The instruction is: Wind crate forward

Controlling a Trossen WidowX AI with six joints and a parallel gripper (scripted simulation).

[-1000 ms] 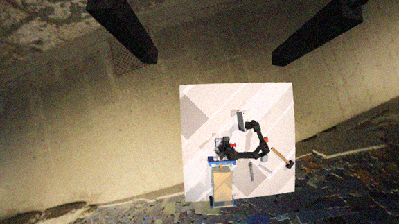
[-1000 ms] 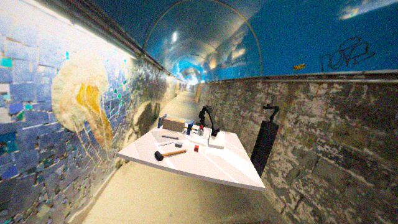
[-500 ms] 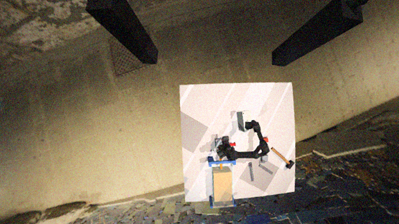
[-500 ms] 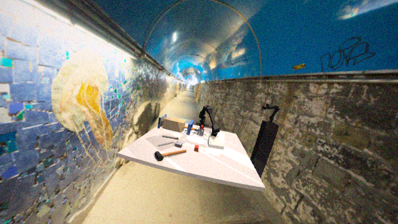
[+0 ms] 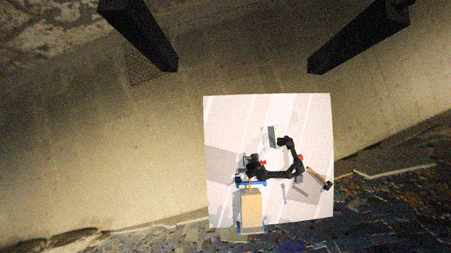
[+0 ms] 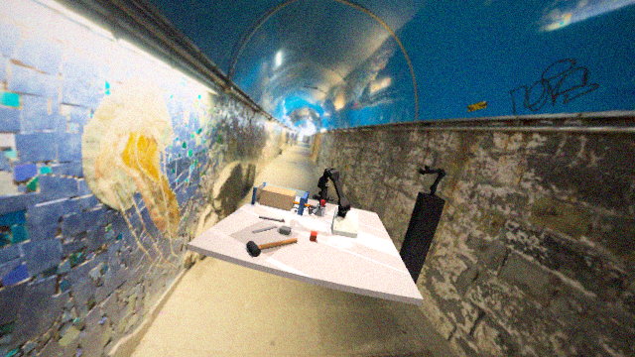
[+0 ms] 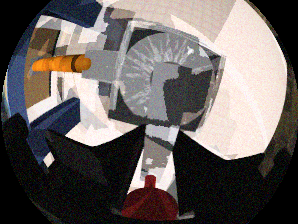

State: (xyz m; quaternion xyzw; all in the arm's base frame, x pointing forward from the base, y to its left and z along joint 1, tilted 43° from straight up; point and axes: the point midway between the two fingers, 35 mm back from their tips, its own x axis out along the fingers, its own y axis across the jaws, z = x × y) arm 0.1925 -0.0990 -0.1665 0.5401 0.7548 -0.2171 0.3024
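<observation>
Now: the winch handle 20 mm to the left of my gripper tip and 20 mm above it. Round my gripper tip: hand winch 60 mm below, 50 mm to the right, 10 mm behind; blue steel frame 170 mm ahead, 30 mm to the right, 20 mm above; dark red knob 50 mm to the left, 50 mm above, 10 mm behind.
</observation>
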